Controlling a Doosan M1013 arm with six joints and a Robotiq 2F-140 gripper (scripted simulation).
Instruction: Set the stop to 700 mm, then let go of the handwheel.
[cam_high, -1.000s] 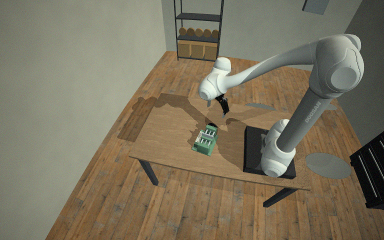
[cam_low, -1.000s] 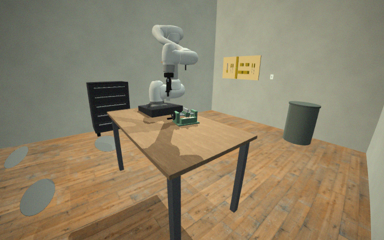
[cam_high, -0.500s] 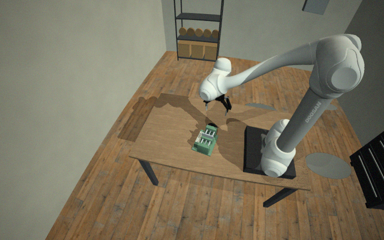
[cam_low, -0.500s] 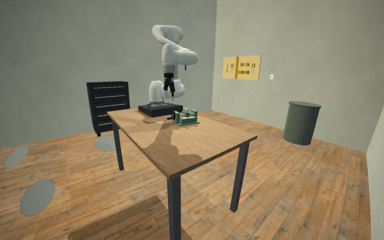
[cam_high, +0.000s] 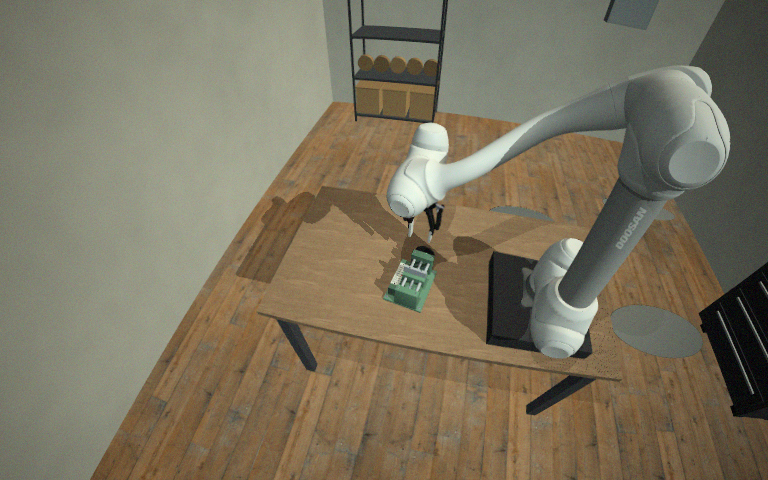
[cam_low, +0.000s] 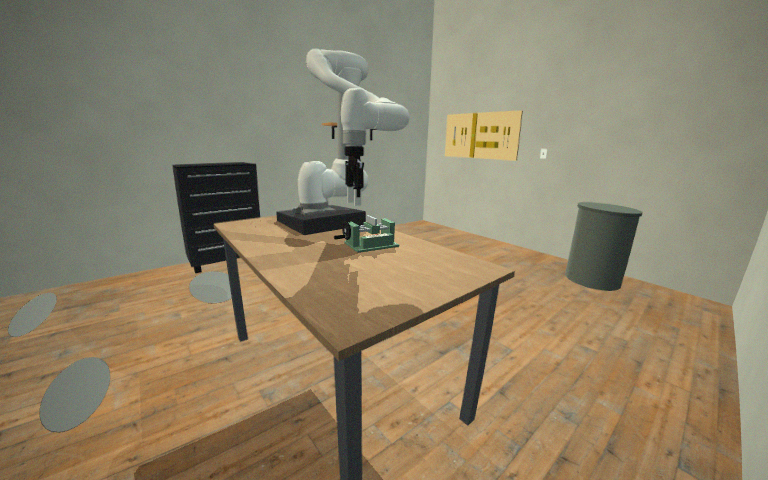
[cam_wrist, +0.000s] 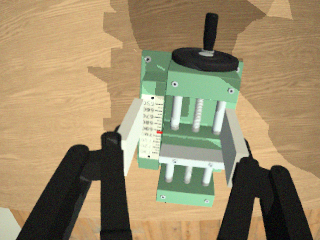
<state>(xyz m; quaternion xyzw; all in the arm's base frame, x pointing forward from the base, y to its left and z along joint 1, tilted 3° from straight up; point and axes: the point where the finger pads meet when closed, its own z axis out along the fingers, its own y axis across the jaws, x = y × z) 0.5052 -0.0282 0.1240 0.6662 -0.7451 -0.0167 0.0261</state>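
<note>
The black crank handle is 30 mm behind my hand, 50 mm to the right of it and 170 mm below it. Round my hand: green stop fixture: 90 mm to the left, 130 mm below.
</note>
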